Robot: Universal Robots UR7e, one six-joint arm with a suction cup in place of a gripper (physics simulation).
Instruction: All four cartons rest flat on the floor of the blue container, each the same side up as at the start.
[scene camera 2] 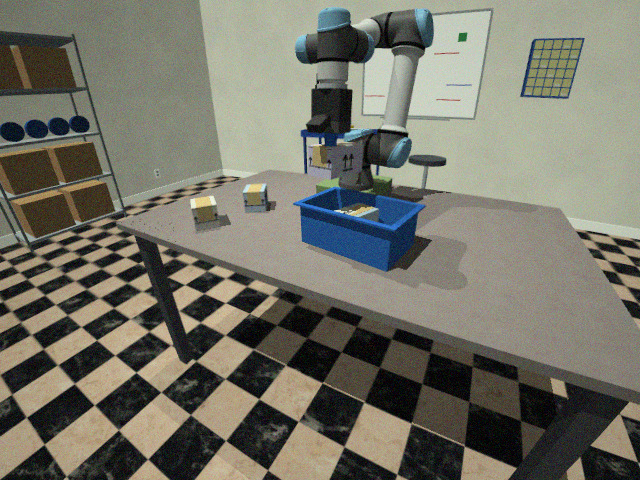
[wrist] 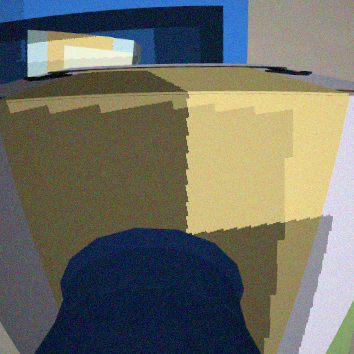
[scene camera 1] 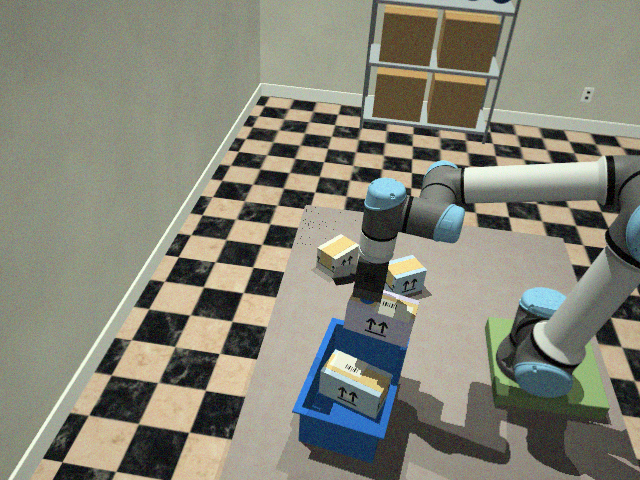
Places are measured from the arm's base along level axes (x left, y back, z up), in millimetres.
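Where they show: hand at its tool point: point(scene camera 2: 330, 150) point(wrist: 154, 256) point(scene camera 1: 366, 302); arm's base at its link origin: point(scene camera 2: 355, 184).
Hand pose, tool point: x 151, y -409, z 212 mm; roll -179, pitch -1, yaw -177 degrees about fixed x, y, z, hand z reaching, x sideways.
Note:
Things, the pixels of their top centre, and the offset from my tool point. Level surfaces: height alone.
- lilac carton at its top centre: point(scene camera 1: 383, 300) point(scene camera 2: 336, 143) dx -4, dy +36, dz +15 mm
- blue container at its top centre: point(wrist: 34, 147) point(scene camera 1: 355, 371) point(scene camera 2: 358, 203) dx +89, dy +7, dz -134 mm
- cream carton at its top centre: point(scene camera 1: 338, 246) point(scene camera 2: 202, 201) dx -409, dy -163, dz -174 mm
- small light-blue carton at its top centre: point(scene camera 1: 404, 266) point(scene camera 2: 255, 187) dx -385, dy +48, dz -176 mm
- grey table at its surface level: dz -254 mm
My suction gripper point(scene camera 1: 368, 300) point(scene camera 2: 330, 140) point(wrist: 150, 285) holds the lilac carton point(scene camera 1: 377, 322) point(scene camera 2: 345, 161) point(wrist: 240, 165) by its top, upright with its arrows pointing up. It hangs in the air above the far end of the blue container point(scene camera 1: 338, 441) point(scene camera 2: 351, 240) point(wrist: 235, 30). A light-blue carton point(scene camera 1: 351, 390) point(scene camera 2: 366, 212) point(wrist: 90, 50) sits inside the container, arrows up, a little askew to its walls. A cream carton point(scene camera 1: 338, 255) point(scene camera 2: 204, 211) and a small light-blue carton point(scene camera 1: 406, 274) point(scene camera 2: 255, 197) stand on the table, beyond the container in scene camera 1.
The arm's base stands on a green block point(scene camera 1: 547, 403) point(scene camera 2: 382, 183) on the grey table point(scene camera 1: 449, 330) point(scene camera 2: 491, 268). A shelf unit point(scene camera 1: 431, 68) with brown boxes stands by the wall. A stool point(scene camera 2: 427, 160) and a whiteboard point(scene camera 2: 457, 62) are behind the table in scene camera 2.

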